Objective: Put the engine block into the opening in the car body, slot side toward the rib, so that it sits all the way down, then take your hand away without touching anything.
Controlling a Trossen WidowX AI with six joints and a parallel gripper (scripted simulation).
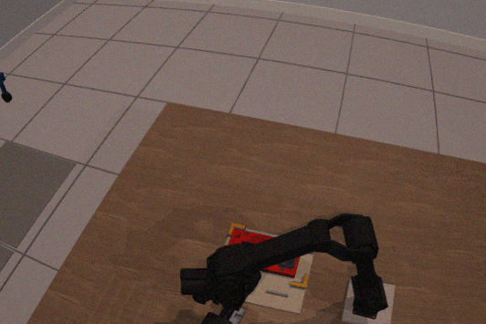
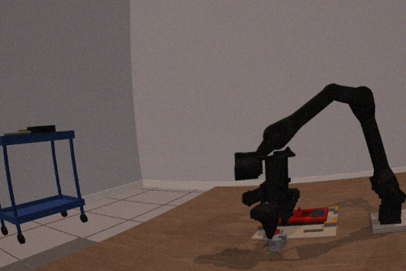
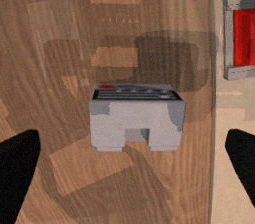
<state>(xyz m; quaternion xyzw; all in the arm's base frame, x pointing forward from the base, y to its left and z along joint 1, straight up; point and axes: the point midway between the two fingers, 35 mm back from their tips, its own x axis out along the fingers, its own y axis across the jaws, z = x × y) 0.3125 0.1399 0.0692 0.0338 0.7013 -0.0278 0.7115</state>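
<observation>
My gripper tip is now 30 mm above the engine block and 10 mm past it.
</observation>
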